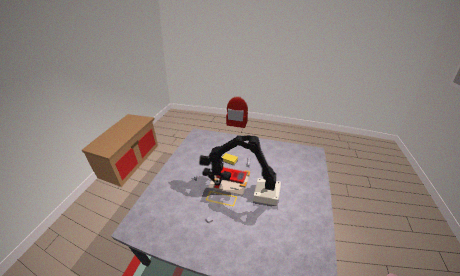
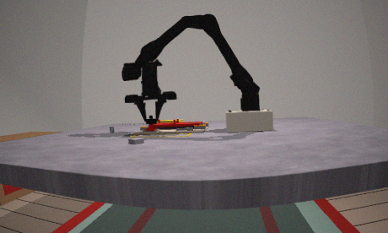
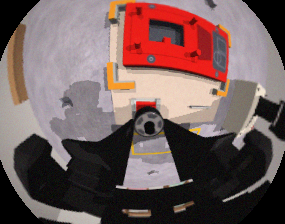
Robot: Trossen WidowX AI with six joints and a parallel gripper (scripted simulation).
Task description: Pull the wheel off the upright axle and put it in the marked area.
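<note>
Right now my gripper tip is right at the wheel. Round my gripper tip: beige base plate 10 cm to the right, 6 cm behind, 3 cm below; upright axle 1 cm below; small grey block 28 cm to the left, 4 cm behind, 3 cm below.
</note>
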